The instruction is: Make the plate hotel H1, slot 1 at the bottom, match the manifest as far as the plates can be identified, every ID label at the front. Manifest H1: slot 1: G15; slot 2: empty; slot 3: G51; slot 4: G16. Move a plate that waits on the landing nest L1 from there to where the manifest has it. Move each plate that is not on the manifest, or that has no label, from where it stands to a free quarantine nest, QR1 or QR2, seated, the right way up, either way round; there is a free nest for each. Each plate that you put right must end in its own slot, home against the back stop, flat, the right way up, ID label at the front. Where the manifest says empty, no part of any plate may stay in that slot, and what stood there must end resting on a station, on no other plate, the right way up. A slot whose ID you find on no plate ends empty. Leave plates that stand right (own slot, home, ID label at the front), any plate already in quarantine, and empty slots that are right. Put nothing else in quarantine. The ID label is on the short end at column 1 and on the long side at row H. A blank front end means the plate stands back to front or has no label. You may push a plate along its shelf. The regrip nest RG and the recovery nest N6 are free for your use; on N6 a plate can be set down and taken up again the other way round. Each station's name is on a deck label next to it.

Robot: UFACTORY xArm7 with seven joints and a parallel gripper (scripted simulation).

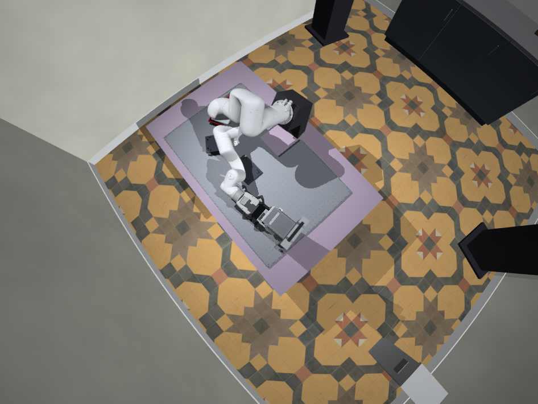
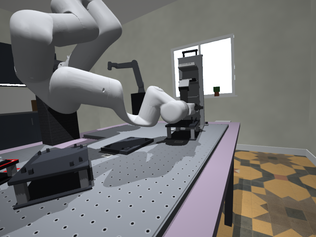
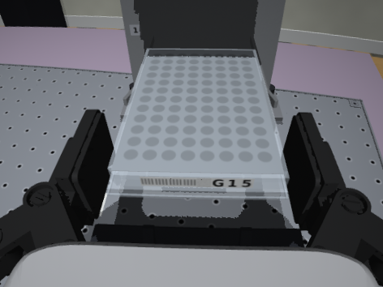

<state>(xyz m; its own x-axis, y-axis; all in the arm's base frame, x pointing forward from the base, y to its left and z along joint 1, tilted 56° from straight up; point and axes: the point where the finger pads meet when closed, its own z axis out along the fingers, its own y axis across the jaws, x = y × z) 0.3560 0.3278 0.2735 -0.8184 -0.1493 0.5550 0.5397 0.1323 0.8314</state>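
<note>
The clear plate labelled G15 lies 50 mm to the left of my hand, 20 mm below it and 20 mm behind it. Round my hand: slot mark 2 (130 mm to the left, 110 mm behind, 60 mm above); then H1 deck label (120 mm below, 110 mm behind, 10 mm to the left); then black plate labelled G51 (140 mm above, 90 mm to the left, 30 mm behind).
</note>
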